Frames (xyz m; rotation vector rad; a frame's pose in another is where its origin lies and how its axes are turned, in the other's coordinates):
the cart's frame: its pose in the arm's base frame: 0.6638 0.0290 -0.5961 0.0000 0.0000 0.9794
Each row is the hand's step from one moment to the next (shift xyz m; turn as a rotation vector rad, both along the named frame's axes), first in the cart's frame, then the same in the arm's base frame.
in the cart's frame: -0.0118 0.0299 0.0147 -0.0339 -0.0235 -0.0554
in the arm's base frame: -0.0314 0.0069 0.0147 0.0006 -0.0412 -0.0554
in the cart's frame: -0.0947 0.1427 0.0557 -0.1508 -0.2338 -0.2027
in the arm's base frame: -0.1713 0.0009 0.0557 0.1100 -0.2555 -0.2027
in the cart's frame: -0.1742 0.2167 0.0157 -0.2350 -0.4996 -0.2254
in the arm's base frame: -0.2770 -0.0238 0.0157 0.2837 -0.4736 -0.2254
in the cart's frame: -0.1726 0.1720 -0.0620 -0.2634 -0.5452 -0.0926
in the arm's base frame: -0.2390 -0.0474 -0.0620 0.3058 -0.5226 -0.0926
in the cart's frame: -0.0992 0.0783 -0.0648 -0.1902 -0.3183 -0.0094
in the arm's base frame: -0.1203 -0.0387 -0.0648 0.1582 -0.3354 -0.0094
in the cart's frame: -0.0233 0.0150 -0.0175 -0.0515 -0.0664 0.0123
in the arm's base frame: -0.0254 -0.0110 -0.0175 0.0264 -0.0798 0.0123
